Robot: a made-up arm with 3 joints. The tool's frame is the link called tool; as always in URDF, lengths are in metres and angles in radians. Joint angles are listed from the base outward.
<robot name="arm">
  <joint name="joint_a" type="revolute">
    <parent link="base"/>
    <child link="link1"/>
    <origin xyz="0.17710 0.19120 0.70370" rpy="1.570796 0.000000 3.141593"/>
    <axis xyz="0 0 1"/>
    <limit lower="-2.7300" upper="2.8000"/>
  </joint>
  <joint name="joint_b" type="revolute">
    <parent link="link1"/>
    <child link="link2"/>
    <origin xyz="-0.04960 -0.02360 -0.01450" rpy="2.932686 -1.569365 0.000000"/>
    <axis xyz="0 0 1"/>
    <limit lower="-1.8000" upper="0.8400"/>
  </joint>
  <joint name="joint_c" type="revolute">
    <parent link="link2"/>
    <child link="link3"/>
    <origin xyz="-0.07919 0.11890 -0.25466" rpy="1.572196 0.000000 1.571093"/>
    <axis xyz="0 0 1"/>
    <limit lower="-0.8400" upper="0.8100"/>
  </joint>
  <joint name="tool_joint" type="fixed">
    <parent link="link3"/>
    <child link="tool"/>
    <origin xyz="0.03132 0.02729 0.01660" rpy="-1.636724 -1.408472 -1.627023"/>
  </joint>
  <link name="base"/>
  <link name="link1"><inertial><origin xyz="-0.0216 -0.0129 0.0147"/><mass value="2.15"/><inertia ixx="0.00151" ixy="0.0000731" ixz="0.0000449" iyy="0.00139" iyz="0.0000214" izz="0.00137"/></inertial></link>
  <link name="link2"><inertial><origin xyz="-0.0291 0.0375 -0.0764"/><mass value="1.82"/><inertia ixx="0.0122" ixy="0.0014" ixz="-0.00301" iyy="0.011" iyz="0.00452" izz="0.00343"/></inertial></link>
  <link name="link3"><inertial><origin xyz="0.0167 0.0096 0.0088"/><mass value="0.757"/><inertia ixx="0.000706" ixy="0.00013" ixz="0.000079" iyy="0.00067" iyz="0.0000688" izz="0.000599"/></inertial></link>
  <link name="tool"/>
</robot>
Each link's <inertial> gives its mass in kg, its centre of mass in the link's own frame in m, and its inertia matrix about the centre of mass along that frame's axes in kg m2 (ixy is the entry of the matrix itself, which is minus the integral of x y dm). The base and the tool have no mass. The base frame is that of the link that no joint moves.
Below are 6 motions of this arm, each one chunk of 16 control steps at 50 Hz.
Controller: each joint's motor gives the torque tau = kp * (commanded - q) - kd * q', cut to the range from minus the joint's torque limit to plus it. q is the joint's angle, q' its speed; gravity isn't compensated. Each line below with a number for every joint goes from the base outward.
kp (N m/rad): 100 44 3
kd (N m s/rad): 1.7 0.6 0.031
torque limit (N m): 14 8.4 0.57
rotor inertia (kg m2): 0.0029 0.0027 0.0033
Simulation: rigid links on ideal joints. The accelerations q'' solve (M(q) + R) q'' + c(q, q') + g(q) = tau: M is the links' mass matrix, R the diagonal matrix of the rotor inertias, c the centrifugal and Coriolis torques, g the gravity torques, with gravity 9.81 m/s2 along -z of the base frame. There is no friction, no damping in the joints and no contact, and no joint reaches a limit. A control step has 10 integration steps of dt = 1/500 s. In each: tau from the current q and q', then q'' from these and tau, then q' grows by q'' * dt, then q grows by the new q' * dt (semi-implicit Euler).
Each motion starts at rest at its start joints. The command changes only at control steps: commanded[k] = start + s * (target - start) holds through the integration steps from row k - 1 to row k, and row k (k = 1, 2, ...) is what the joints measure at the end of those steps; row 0 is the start. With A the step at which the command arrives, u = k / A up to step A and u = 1 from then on. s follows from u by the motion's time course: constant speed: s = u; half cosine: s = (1 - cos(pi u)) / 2; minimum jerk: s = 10 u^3 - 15 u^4 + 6 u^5; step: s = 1 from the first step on.
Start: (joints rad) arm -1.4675 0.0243 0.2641
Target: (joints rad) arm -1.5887 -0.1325 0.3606
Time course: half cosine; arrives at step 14
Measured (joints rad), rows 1 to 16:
1: -1.4638 0.0271 0.2698
2: -1.4572 0.0278 0.2844
3: -1.4527 0.0194 0.3045
4: -1.4531 0.0019 0.3251
5: -1.4590 -0.0198 0.3416
6: -1.4700 -0.0410 0.3518
7: -1.4854 -0.0589 0.3563
8: -1.5037 -0.0737 0.3577
9: -1.5234 -0.0864 0.3596
10: -1.5426 -0.0980 0.3646
11: -1.5594 -0.1086 0.3737
12: -1.5723 -0.1176 0.3862
13: -1.5804 -0.1240 0.3995
14: -1.5835 -0.1272 0.4108
15: -1.5821 -0.1274 0.4173
16: -1.5779 -0.1264 0.4180

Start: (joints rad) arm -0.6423 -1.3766 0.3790
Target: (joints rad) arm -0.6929 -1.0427 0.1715
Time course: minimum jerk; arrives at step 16
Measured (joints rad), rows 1 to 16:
1: -0.6339 -1.3790 0.3807
2: -0.6182 -1.3740 0.3830
3: -0.6030 -1.3546 0.3833
4: -0.5918 -1.3250 0.3804
5: -0.5858 -1.2914 0.3728
6: -0.5855 -1.2575 0.3591
7: -0.5909 -1.2239 0.3383
8: -0.6006 -1.1901 0.3104
9: -0.6125 -1.1561 0.2774
10: -0.6242 -1.1229 0.2426
11: -0.6339 -1.0919 0.2101
12: -0.6404 -1.0650 0.1838
13: -0.6434 -1.0440 0.1667
14: -0.6434 -1.0301 0.1600
15: -0.6414 -1.0236 0.1631
16: -0.6386 -1.0230 0.1733

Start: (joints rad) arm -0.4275 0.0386 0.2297
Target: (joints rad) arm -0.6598 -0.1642 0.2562
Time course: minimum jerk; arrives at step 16
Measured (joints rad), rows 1 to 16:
1: -0.4196 0.0387 0.2297
2: -0.4030 0.0337 0.2299
3: -0.3861 0.0193 0.2298
4: -0.3757 -0.0032 0.2285
5: -0.3759 -0.0289 0.2259
6: -0.3888 -0.0533 0.2227
7: -0.4138 -0.0741 0.2202
8: -0.4488 -0.0917 0.2201
9: -0.4895 -0.1073 0.2232
10: -0.5314 -0.1219 0.2298
11: -0.5695 -0.1356 0.2393
12: -0.6002 -0.1480 0.2505
13: -0.6211 -0.1581 0.2614
14: -0.6317 -0.1655 0.2702
15: -0.6328 -0.1698 0.2752
16: -0.6268 -0.1719 0.2756

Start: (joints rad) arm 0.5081 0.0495 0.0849
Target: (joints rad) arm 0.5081 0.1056 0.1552
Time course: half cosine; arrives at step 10
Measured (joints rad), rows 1 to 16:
1: 0.5129 0.0468 0.0798
2: 0.5242 0.0411 0.0682
3: 0.5380 0.0359 0.0552
4: 0.5507 0.0344 0.0465
5: 0.5593 0.0381 0.0468
6: 0.5624 0.0464 0.0576
7: 0.5602 0.0578 0.0775
8: 0.5540 0.0698 0.1022
9: 0.5460 0.0802 0.1262
10: 0.5384 0.0873 0.1443
11: 0.5330 0.0904 0.1529
12: 0.5309 0.0901 0.1510
13: 0.5322 0.0878 0.1405
14: 0.5359 0.0845 0.1251
15: 0.5407 0.0811 0.1094
16: 0.5451 0.0781 0.0976

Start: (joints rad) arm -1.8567 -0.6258 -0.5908
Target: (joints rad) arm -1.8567 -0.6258 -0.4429
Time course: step
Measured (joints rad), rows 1 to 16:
1: -1.8565 -0.6263 -0.5632
2: -1.8558 -0.6273 -0.4974
3: -1.8543 -0.6283 -0.4159
4: -1.8521 -0.6289 -0.3418
5: -1.8495 -0.6286 -0.2930
6: -1.8473 -0.6276 -0.2784
7: -1.8458 -0.6265 -0.2967
8: -1.8453 -0.6260 -0.3384
9: -1.8460 -0.6262 -0.3893
10: -1.8476 -0.6269 -0.4350
11: -1.8498 -0.6276 -0.4646
12: -1.8522 -0.6281 -0.4730
13: -1.8541 -0.6282 -0.4614
14: -1.8552 -0.6281 -0.4358
15: -1.8551 -0.6280 -0.4050
16: -1.8541 -0.6278 -0.3775

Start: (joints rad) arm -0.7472 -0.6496 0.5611
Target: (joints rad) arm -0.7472 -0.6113 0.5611
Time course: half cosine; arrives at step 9
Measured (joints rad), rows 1 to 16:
1: -0.7398 -0.6498 0.5629
2: -0.7229 -0.6486 0.5656
3: -0.7027 -0.6439 0.5658
4: -0.6849 -0.6357 0.5622
5: -0.6732 -0.6258 0.5556
6: -0.6691 -0.6168 0.5483
7: -0.6719 -0.6104 0.5431
8: -0.6793 -0.6072 0.5417
9: -0.6887 -0.6070 0.5448
10: -0.6972 -0.6087 0.5514
11: -0.7032 -0.6109 0.5595
12: -0.7056 -0.6123 0.5667
13: -0.7047 -0.6123 0.5712
14: -0.7015 -0.6114 0.5718
15: -0.6971 -0.6103 0.5687
16: -0.6930 -0.6094 0.5630

